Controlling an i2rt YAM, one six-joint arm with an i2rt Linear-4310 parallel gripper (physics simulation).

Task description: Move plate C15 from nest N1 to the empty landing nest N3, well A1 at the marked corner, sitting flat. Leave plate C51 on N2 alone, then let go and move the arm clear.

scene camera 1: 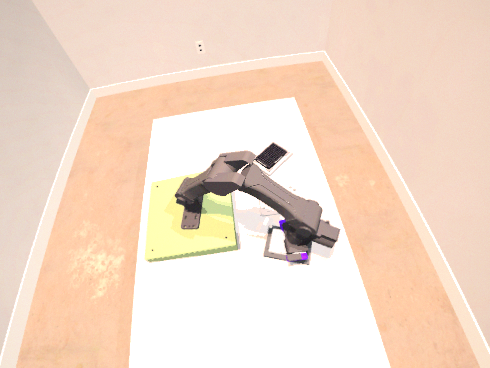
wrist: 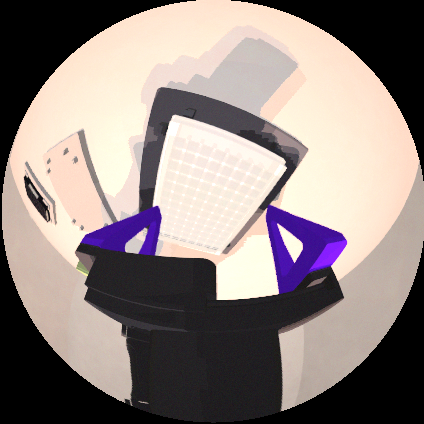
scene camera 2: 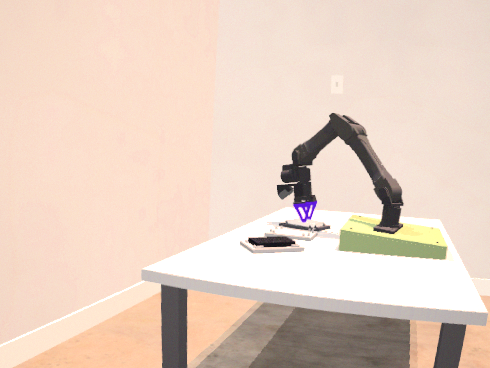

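Observation:
A white well plate (scene camera 2: pixel 299 223) (wrist: pixel 215 180) sits in the dark nest (scene camera 1: pixel 277 257) (scene camera 2: pixel 321 228) (wrist: pixel 200 102) and looks flat. My gripper (scene camera 1: pixel 294 241) (scene camera 2: pixel 305 220) (wrist: pixel 213 210) is open and empty, pointing down, its purple fingertips low over the near part of that plate and apart. A black plate (scene camera 1: pixel 272 156) (scene camera 2: pixel 271 241) (wrist: pixel 36 198) sits in a white nest (scene camera 1: pixel 283 162) (scene camera 2: pixel 260 249). Between the two stands an empty pale nest (scene camera 2: pixel 307 236) (wrist: pixel 75 185), largely washed out in scene camera 1. Plate and nest labels and the A1 corner are not readable.
The arm's base stands on a thick yellow-green block (scene camera 1: pixel 167 235) (scene camera 2: pixel 390 246). All stands on a white table (scene camera 1: pixel 210 310) (scene camera 2: pixel 320 287). The black plate's nest lies toward the table edge nearest scene camera 2. The arm covers part of the dark nest in scene camera 1.

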